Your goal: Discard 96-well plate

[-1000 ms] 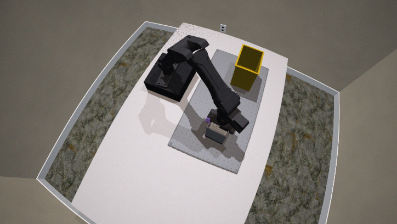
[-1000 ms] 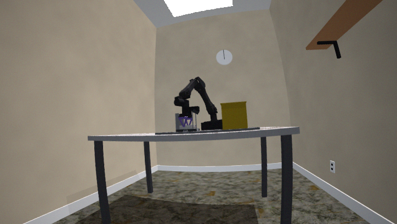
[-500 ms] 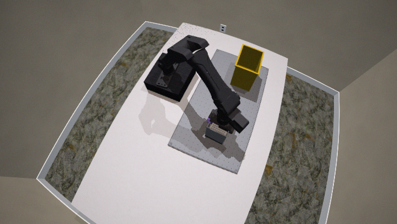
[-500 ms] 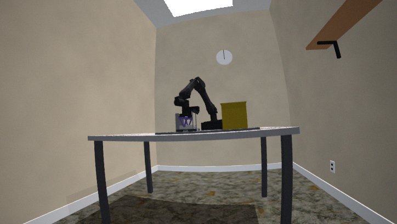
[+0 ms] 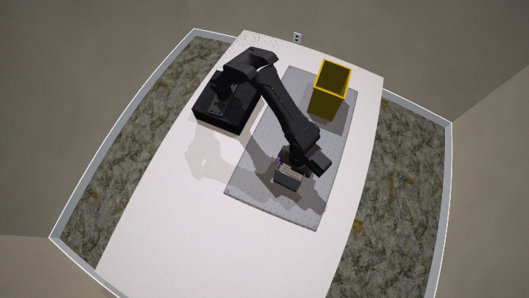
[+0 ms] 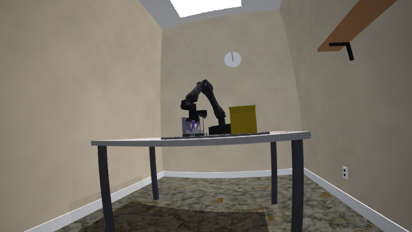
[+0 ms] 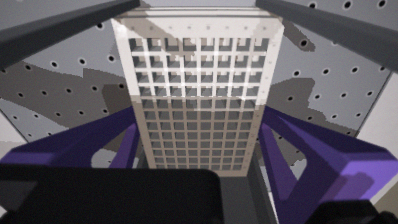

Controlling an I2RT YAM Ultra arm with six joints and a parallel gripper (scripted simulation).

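The yellow plastics bin W1 is 36 cm to the left of my hand, 5 cm ahead of it and 5 cm above it.
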